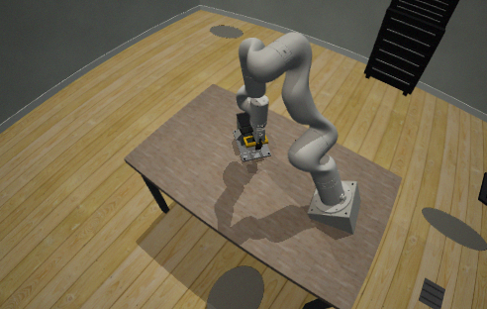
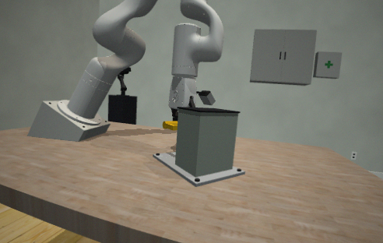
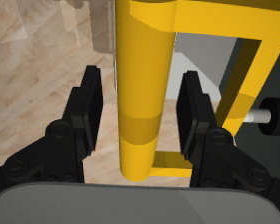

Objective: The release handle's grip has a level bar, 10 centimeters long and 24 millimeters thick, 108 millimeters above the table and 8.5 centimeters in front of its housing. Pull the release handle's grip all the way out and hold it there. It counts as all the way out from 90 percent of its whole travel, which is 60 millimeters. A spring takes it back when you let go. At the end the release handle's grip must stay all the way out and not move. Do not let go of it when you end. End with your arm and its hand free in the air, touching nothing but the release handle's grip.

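The grey baseplate lies 100 mm below my hand, 80 mm ahead of it and 50 mm to the right of it.
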